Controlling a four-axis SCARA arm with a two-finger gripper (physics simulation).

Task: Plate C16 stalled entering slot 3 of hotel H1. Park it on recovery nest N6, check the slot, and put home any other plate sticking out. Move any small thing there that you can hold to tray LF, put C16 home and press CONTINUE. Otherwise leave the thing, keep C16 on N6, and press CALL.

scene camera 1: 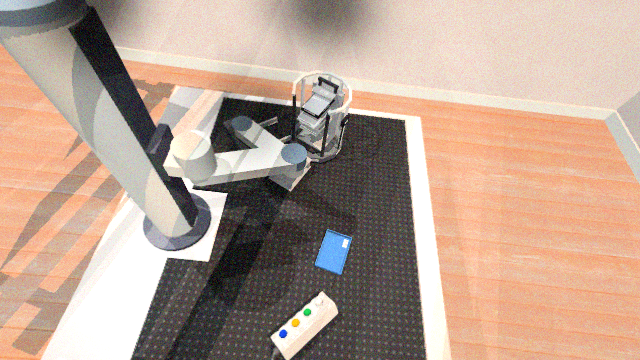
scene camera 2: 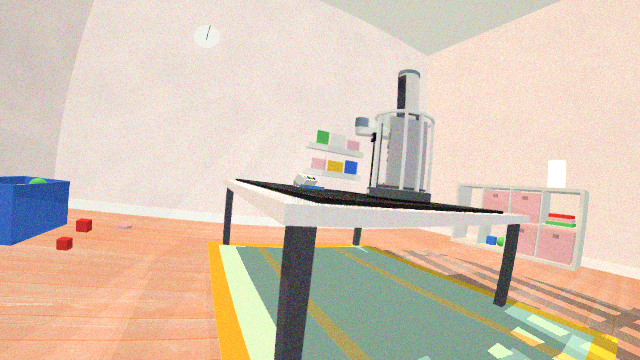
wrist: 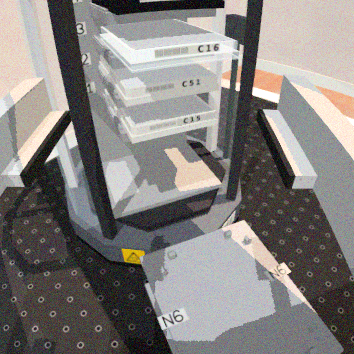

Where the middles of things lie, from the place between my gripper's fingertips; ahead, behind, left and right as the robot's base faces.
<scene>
Now: hand 110 mm short of the clear plate C16 (wrist: 144, 45), 100 mm to the right of it and 10 mm above it. From my hand the other things lie so: blue card (scene camera 1: 332, 255) 250 mm ahead, 390 mm to the right, 240 mm below; then round plate rack (scene camera 2: 401, 167) 130 mm ahead, 150 mm to the left, 70 mm below.
</scene>
